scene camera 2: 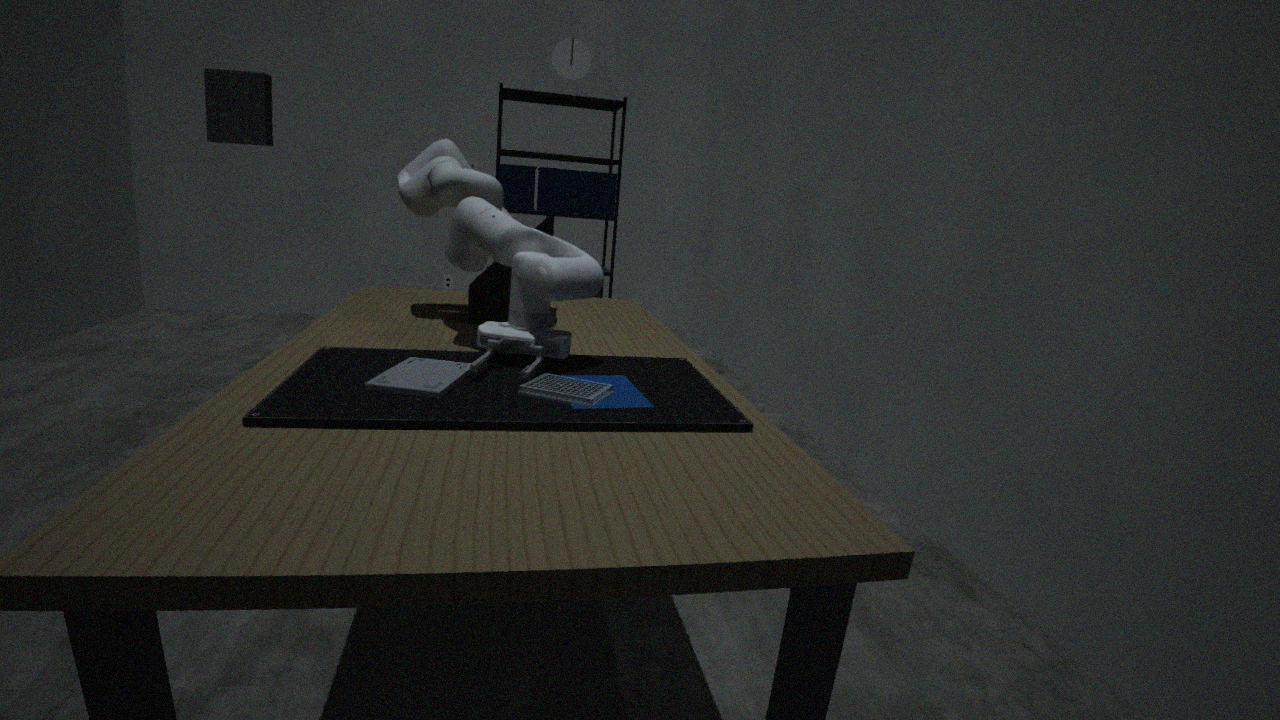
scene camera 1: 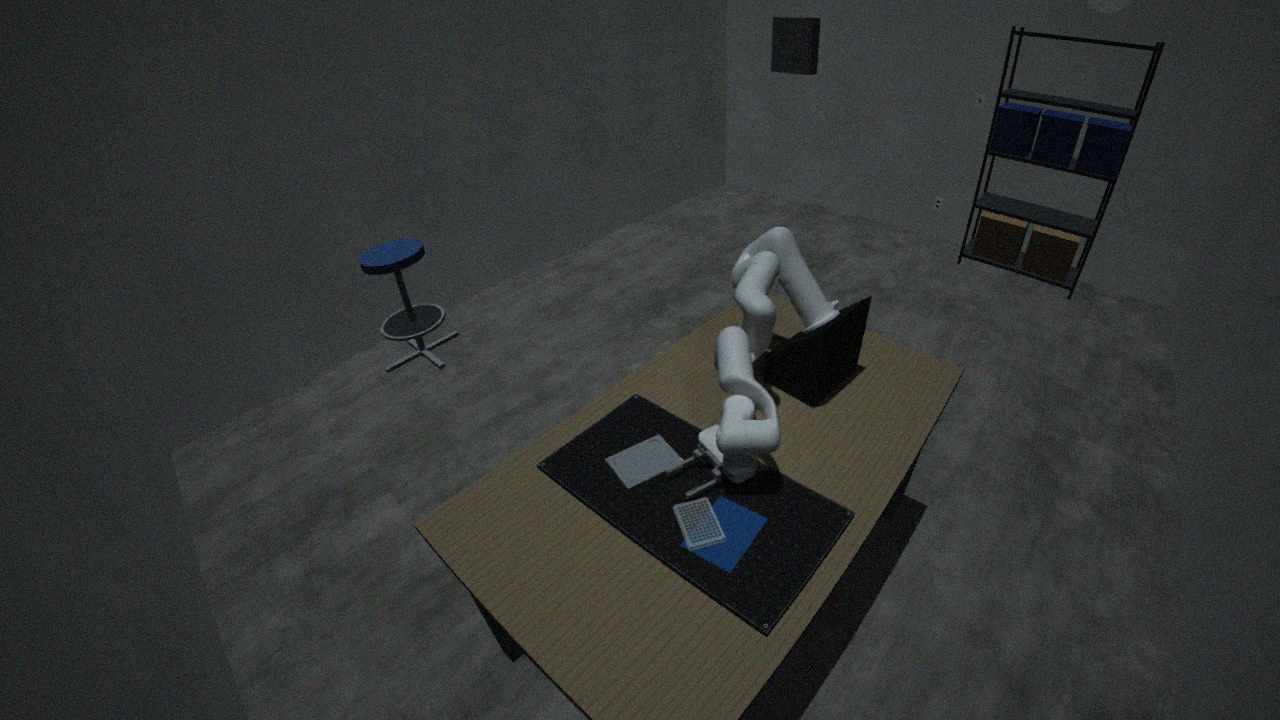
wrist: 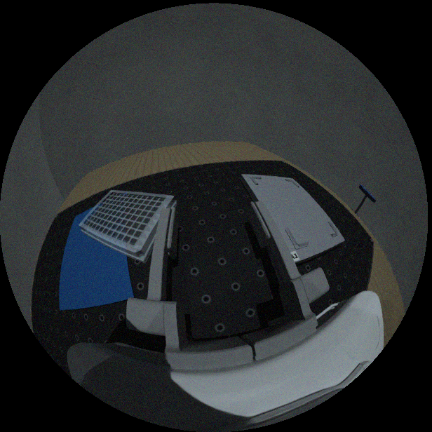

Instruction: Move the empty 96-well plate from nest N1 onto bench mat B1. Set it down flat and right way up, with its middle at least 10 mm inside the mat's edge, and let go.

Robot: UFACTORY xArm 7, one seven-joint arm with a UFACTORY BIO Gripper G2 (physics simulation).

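Frame: origin at the arm's base, x back, y right, z up, level; metres.
Seen in the pictures: hand, its tool point: [scene camera 2: 503, 370] [scene camera 1: 683, 481]; arm's base, origin of its link: [scene camera 1: 821, 323].
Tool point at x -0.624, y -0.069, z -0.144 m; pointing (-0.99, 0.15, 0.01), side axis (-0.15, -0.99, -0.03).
Note:
Pixels of each thing's middle, then the offset from my tool point to it. Level surfaces: height alone.
- 96-well plate, middle of its body: [scene camera 2: 567, 389] [scene camera 1: 698, 522] dx -0.053, dy -0.108, dz -0.010 m
- blue bench mat B1, height of its surface: dz -0.017 m
- Nest N1, middle of its body: [scene camera 2: 423, 375] [scene camera 1: 644, 461] dx -0.021, dy +0.124, dz -0.011 m
- black perforated board, height of its surface: dz -0.019 m
- wooden table, height of its surface: dz -0.032 m
The 96-well plate [scene camera 1: 699, 522] [scene camera 2: 565, 387] [wrist: 127, 217] lies wells up, partly over the blue bench mat B1 [scene camera 1: 744, 526] [scene camera 2: 628, 394] [wrist: 92, 280] and partly past its edge over the black board; whether it is slightly tilted I cannot tell. Nest N1 [scene camera 1: 640, 461] [scene camera 2: 418, 376] [wrist: 305, 215] is a pale plate with raised corner brackets and no well plate on it. My gripper [scene camera 1: 680, 483] [scene camera 2: 500, 371] [wrist: 214, 205] is shut to its narrow stance, with a gap and nothing between the fingers. It is low over the board between nest and plate, the left finger beside the plate in the wrist view.
The black perforated board [scene camera 1: 617, 420] [scene camera 2: 358, 413] [wrist: 212, 220] carries nest and mat on the wooden table [scene camera 1: 554, 573] [scene camera 2: 465, 501]. A dark upright panel [scene camera 1: 827, 353] stands near the arm's base. A blue stool [scene camera 1: 392, 256] and a shelf rack [scene camera 1: 1060, 165] stand away from the table.

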